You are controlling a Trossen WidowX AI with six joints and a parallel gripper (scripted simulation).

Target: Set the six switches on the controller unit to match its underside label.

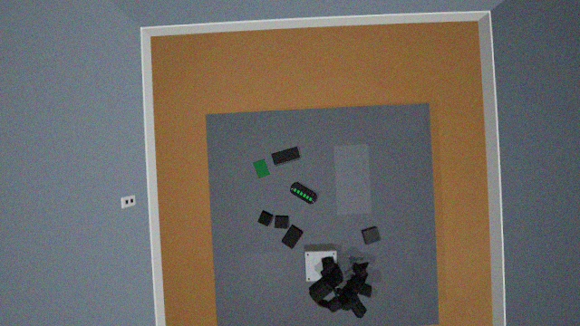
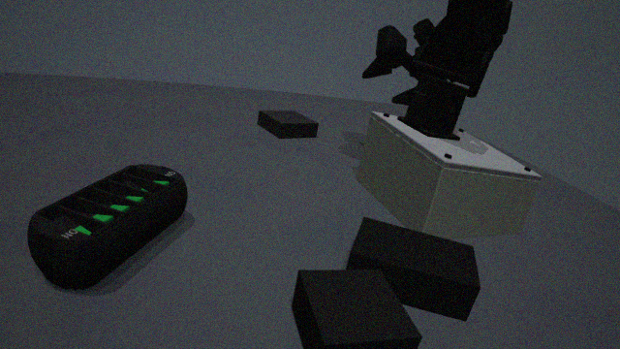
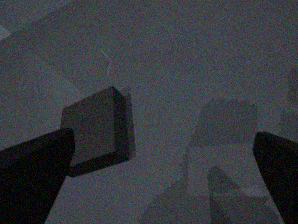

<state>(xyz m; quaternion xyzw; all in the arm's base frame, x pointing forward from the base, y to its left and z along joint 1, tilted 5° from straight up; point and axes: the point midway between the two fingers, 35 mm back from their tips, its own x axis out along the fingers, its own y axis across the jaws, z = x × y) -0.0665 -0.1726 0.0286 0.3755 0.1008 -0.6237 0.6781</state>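
The flat dark module lies 130 mm ahead of my gripper tip, 80 mm to the right of it and 90 mm below it. Also, from my gripper tip: green board: 620 mm ahead, 460 mm to the left, 110 mm below; then long dark module: 670 mm ahead, 310 mm to the left, 90 mm below.
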